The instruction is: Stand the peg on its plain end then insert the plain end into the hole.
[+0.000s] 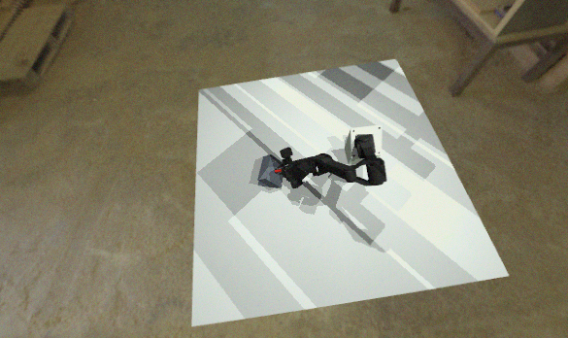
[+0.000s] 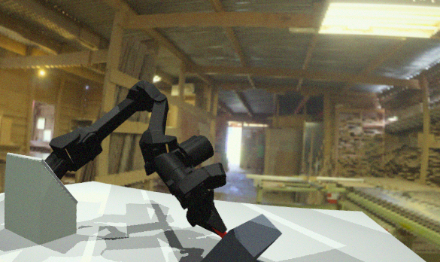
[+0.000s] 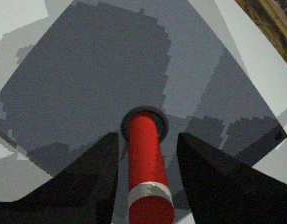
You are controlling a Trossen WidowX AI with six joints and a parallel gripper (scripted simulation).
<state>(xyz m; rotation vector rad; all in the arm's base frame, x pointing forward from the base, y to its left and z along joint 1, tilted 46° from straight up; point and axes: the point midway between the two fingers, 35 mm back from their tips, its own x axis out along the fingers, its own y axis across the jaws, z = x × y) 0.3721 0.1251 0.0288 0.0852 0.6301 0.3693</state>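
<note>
Now: the red peg 20 mm behind my gripper tip and 10 mm above it. Also, from my gripper tip: dark sloped panel: 30 mm ahead, 10 mm to the right, 30 mm below.
</note>
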